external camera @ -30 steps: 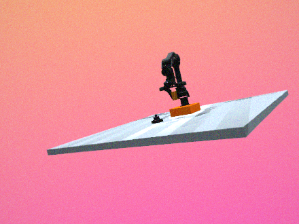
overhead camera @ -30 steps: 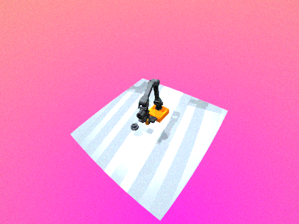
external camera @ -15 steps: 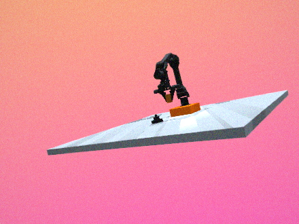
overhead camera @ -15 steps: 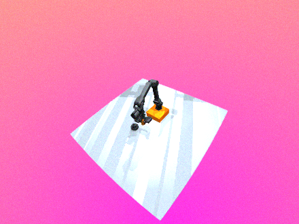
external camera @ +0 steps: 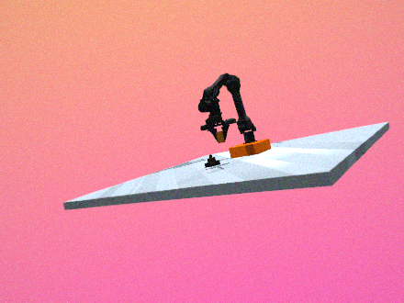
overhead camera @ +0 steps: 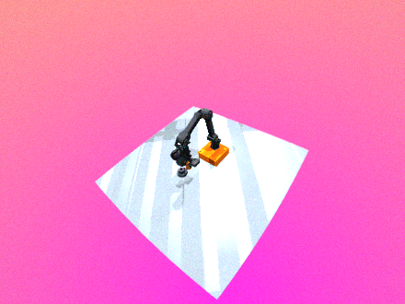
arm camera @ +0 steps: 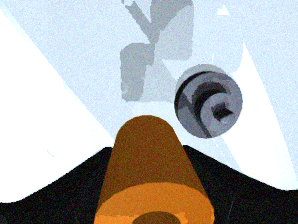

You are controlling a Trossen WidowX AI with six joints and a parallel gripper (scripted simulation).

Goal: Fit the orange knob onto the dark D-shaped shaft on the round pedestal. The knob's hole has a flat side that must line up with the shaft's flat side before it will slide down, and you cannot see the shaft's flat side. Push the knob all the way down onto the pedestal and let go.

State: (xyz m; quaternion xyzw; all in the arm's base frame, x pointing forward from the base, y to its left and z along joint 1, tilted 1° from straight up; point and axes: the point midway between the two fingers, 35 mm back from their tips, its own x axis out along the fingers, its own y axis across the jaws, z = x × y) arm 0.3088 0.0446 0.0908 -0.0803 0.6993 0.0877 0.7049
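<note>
Now: the pedestal 9 cm below my gripper tip, 8 cm to the right of it and 2 cm ahead of it. The rest, counted from my gripper tip: orange knob: 2 cm above.
</note>
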